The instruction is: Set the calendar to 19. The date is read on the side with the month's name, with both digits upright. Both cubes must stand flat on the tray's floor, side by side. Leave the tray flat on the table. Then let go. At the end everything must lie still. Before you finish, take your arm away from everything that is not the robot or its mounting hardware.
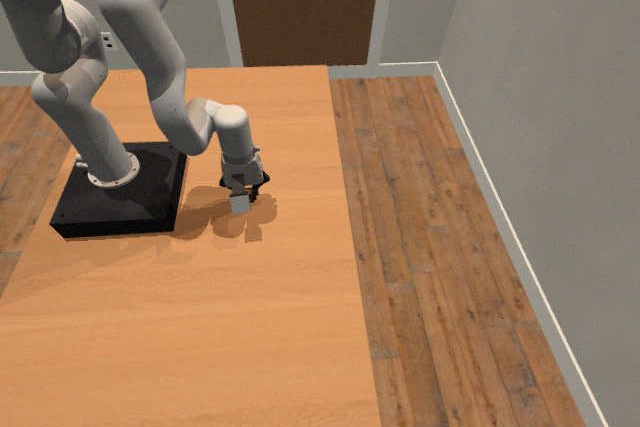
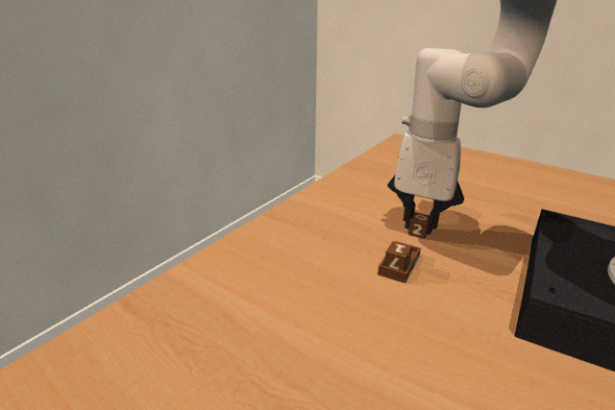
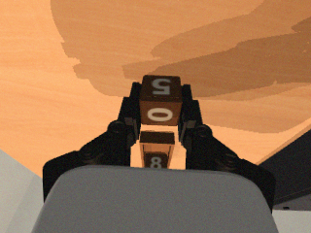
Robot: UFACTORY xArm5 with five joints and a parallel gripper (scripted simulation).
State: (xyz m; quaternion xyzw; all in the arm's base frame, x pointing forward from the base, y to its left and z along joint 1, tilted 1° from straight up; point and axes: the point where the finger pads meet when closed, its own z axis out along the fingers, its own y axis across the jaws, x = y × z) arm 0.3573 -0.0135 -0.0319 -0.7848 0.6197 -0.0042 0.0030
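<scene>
Right now my hand is 1 cm above the brown date cube. Round my hand: tray: 3 cm behind, 11 cm to the left, 2 cm below.
</scene>
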